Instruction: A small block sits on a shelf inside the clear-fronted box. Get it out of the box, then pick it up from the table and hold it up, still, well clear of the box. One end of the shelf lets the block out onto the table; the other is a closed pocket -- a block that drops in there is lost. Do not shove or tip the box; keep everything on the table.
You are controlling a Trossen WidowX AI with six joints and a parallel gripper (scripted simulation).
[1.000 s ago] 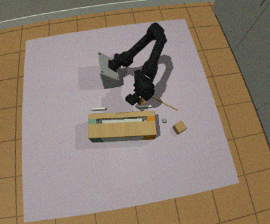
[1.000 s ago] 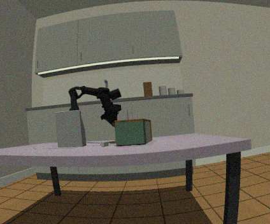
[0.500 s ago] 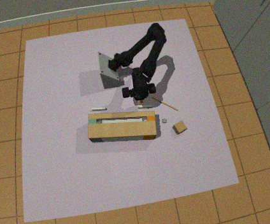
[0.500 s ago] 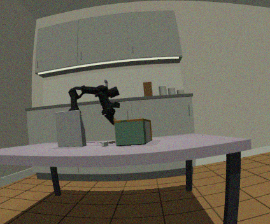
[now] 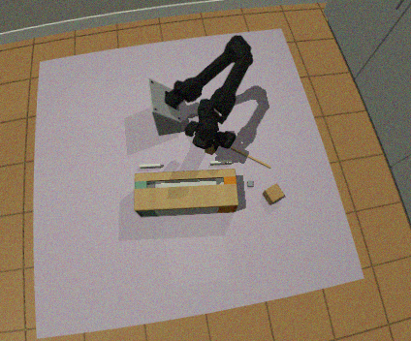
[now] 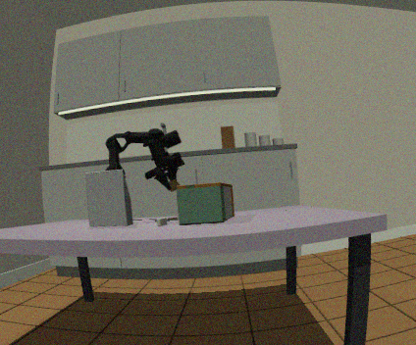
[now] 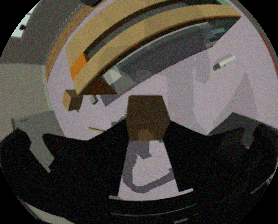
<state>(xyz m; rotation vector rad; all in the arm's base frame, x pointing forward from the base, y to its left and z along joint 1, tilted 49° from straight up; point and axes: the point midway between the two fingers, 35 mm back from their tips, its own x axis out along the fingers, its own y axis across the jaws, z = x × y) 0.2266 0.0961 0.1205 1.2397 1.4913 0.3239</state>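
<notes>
My gripper tip is now 1 cm to the left of the tan block and 1 cm below it. Round my gripper tip: thin wooden stick (17 cm to the left, 13 cm below, 1 cm behind); then box (12 cm ahead, 11 cm to the right, 7 cm below); then grey piece (16 cm to the left, 12 cm below, 11 cm ahead).
</notes>
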